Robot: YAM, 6 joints.
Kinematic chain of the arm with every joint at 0, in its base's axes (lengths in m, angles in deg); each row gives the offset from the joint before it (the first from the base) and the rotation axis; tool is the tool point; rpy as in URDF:
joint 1: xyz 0 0 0.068 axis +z
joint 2: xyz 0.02 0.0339 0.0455 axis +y
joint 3: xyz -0.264 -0.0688 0 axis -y
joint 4: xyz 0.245 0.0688 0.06 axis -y
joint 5: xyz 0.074 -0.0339 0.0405 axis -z
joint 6: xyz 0.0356 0 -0.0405 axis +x
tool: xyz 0 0 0 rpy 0 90 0
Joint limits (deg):
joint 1: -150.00..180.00
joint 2: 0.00..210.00
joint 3: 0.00..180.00
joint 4: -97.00..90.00
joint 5: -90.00..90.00
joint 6: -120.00..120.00
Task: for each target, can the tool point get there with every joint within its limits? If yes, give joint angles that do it. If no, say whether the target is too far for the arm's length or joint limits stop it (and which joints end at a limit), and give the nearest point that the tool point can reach.
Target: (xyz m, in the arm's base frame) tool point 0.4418 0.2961 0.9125
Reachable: no: too far | nearest point 0.2970 0.1991 0.6405 | short by 0.323 m
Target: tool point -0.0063 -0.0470 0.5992
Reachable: yes | joints 81.61 44.63 82.25 72.08 0.96 -88.46
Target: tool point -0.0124 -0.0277 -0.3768
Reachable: no: joint limits stop it (at a limit: joint 2) | nearest point -0.0247 -0.0551 -0.3275 | short by 0.058 m
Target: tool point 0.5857 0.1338 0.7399
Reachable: no: too far | nearest point 0.4343 0.0992 0.5724 | short by 0.228 m
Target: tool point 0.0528 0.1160 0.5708
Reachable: yes | joints 72.99 61.34 107.14 -41.35 27.61 -38.25
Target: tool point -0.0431 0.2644 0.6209
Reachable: yes | joints -88.16 55.23 165.80 -25.56 76.09 -91.75
